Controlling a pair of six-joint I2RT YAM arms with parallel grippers.
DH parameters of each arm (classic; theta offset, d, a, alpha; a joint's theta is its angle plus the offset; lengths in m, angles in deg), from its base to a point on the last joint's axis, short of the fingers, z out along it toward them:
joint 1: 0 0.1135 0.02 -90
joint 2: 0 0 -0.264 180
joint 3: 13.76 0 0.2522 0
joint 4: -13.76 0 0.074 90
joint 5: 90 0 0 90
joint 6: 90 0.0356 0 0
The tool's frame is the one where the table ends.
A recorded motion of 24 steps. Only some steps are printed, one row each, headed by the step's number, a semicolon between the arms.
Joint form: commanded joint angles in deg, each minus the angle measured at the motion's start. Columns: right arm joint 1, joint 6, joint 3, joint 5, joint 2, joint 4; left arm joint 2, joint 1, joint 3, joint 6, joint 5, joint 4.
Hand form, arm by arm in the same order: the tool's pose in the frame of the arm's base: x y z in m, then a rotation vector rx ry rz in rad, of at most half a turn. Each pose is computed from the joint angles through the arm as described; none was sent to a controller.
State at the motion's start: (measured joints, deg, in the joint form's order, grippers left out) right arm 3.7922 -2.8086 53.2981 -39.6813 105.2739 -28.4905; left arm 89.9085 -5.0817 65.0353 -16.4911 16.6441 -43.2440
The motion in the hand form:
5: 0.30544 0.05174 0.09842 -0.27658 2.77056 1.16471; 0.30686 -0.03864 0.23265 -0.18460 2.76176 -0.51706
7: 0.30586 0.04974 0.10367 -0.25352 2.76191 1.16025; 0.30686 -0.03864 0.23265 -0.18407 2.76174 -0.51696
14: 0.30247 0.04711 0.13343 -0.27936 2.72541 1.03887; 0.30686 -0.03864 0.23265 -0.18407 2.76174 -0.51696
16: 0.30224 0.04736 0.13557 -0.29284 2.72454 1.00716; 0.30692 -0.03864 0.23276 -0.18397 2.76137 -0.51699
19: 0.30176 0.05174 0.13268 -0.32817 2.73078 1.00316; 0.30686 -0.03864 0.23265 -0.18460 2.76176 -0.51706
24: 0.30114 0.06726 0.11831 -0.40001 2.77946 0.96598; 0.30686 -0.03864 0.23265 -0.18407 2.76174 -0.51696
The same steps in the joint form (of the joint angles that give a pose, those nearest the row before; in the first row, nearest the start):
5: 1.14 -0.11 0.28 -5.62 3.54 2.23; 0.00 -0.13 0.81 0.15 0.68 -0.15
7: 0.76 0.83 0.29 -5.57 2.49 2.14; 0.00 -0.13 0.81 0.17 0.68 -0.15
14: 0.66 0.81 0.28 -1.64 -3.91 0.15; 0.00 -0.13 0.81 0.17 0.68 -0.15
16: 0.81 0.42 0.28 -0.48 -4.44 0.11; 0.00 -0.13 0.83 0.18 0.68 -0.15
19: 1.66 -0.39 0.26 -0.20 -3.89 0.18; 0.00 -0.13 0.81 0.15 0.68 -0.15
24: 4.77 -0.90 0.26 2.12 -1.11 1.16; 0.00 -0.13 0.81 0.17 0.68 -0.15

